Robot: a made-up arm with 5 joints.
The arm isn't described. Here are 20 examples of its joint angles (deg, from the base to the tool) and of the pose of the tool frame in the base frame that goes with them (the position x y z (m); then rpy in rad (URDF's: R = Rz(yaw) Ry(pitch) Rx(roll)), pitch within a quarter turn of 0, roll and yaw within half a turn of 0).
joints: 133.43 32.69 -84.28 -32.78 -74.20
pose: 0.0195 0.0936 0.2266 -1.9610 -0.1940 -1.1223
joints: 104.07 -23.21 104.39 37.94 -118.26
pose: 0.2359 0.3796 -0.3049 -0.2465 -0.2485 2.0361
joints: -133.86 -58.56 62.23 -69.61 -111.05
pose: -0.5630 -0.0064 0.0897 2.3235 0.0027 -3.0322
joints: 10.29 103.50 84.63 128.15 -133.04
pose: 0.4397 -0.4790 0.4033 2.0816 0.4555 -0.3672
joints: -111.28 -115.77 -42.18 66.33 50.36
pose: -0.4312 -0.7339 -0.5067 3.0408 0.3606 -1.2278
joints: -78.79 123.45 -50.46 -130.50 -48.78
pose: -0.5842 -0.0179 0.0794 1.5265 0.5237 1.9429
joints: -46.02 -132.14 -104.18 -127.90 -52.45
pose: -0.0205 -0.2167 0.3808 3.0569 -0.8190 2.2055
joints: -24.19 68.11 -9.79 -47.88 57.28
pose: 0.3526 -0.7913 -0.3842 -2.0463 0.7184 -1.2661
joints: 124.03 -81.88 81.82 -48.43 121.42
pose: 0.2414 -0.0613 0.0963 0.9519 0.3628 -0.6796
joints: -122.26 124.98 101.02 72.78 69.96
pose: -0.1503 0.4031 0.7251 0.3073 -0.2242 0.7450
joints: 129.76 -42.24 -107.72 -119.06 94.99
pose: -0.2420 0.7635 0.0306 -1.2981 -0.2046 1.9671
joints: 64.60 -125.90 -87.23 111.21 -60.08
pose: 0.0930 0.0098 -0.5005 -1.0723 0.3000 -2.4286
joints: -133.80 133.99 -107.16 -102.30 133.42
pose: -0.6563 -0.2690 0.1169 2.1711 -0.2394 -1.4985
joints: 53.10 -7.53 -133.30 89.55 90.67
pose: 0.9882 -0.2626 0.4787 1.7319 -0.7496 0.8196
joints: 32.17 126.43 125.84 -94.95 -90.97
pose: 0.6451 -0.1758 0.0714 -0.4556 -0.3703 0.0430
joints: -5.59 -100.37 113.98 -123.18 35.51
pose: 0.0451 -0.8240 0.2321 -0.9480 -0.5876 -2.1020
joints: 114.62 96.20 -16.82 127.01 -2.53
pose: 0.3295 0.2878 0.8455 1.8088 -0.9396 -1.0650
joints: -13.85 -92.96 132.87 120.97 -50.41
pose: 0.3011 -0.2602 -0.5953 -0.6043 0.5598 0.1351
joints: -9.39 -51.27 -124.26 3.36 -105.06
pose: -0.1540 -0.4366 0.1089 1.9923 0.4807 2.2332
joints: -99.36 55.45 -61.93 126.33 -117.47
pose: -0.4254 -0.1256 0.4589 2.0373 -0.0675 0.5519
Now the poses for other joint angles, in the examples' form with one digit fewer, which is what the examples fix.
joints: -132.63 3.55 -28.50 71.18 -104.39
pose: -0.754 0.106 0.364 2.348 -0.922 0.335
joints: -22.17 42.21 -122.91 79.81 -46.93
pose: -0.355 -0.624 0.618 2.610 -0.235 -2.730
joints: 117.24 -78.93 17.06 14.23 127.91
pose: -0.296 0.281 -0.082 1.925 -0.037 -1.737
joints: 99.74 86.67 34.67 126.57 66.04
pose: 0.759 0.097 0.694 0.636 -0.294 -0.680
